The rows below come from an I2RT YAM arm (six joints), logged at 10 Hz.
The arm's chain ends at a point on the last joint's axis. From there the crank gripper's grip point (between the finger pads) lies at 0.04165 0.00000 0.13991 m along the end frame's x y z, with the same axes.
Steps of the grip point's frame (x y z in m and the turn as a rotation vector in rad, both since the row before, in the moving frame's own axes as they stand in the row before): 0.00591 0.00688 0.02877 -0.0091 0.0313 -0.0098; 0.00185 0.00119 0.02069 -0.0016 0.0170 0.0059; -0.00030 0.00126 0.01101 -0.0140 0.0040 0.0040; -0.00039 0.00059 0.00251 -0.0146 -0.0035 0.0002; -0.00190 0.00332 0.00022 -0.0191 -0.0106 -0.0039; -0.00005 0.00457 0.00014 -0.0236 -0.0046 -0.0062; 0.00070 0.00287 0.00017 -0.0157 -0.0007 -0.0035; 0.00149 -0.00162 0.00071 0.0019 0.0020 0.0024
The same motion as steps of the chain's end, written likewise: 0.00155 0.00604 0.03015 -0.0091 0.0313 -0.0098; -0.00052 0.00071 0.02142 -0.0016 0.0170 0.0059; -0.00086 -0.00087 0.01119 -0.0140 0.0040 0.0040; 0.00010 -0.00146 0.00238 -0.0146 -0.0035 0.0002; -0.00042 0.00080 -0.00019 -0.0191 -0.0106 -0.0039; 0.00058 0.00152 -0.00001 -0.0236 -0.0046 -0.0062; 0.00079 0.00082 0.00016 -0.0157 -0.0007 -0.0035; 0.00121 -0.00145 0.00079 0.0019 0.0020 0.0024
